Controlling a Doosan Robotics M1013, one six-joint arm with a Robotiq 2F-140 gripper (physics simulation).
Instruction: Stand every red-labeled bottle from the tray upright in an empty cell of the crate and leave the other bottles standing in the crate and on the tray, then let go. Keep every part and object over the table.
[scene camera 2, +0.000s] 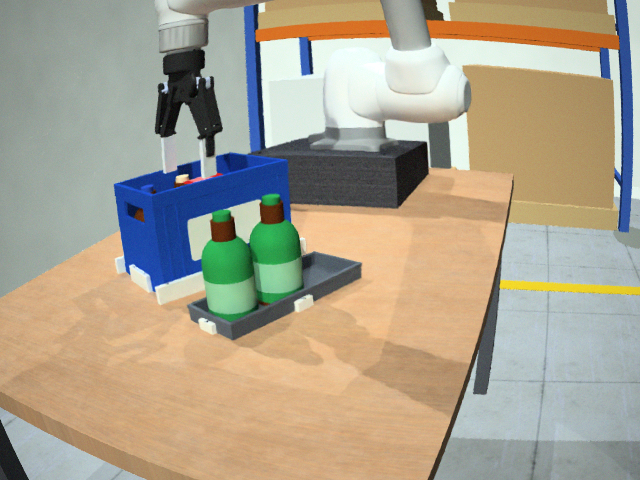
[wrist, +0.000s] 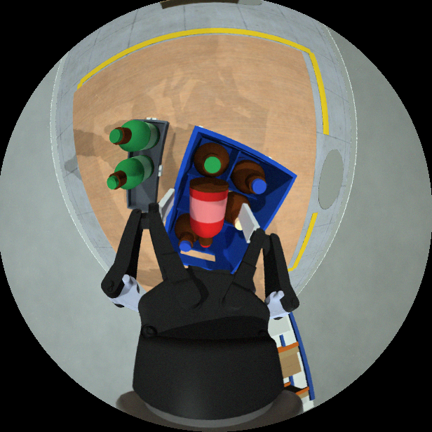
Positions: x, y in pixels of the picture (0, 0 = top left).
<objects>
gripper: scene camera 2; wrist
green-capped brown bottle: wrist 211, 159
same spot on gripper: (wrist: 119, 284) = (scene camera 2: 198, 83)
</objects>
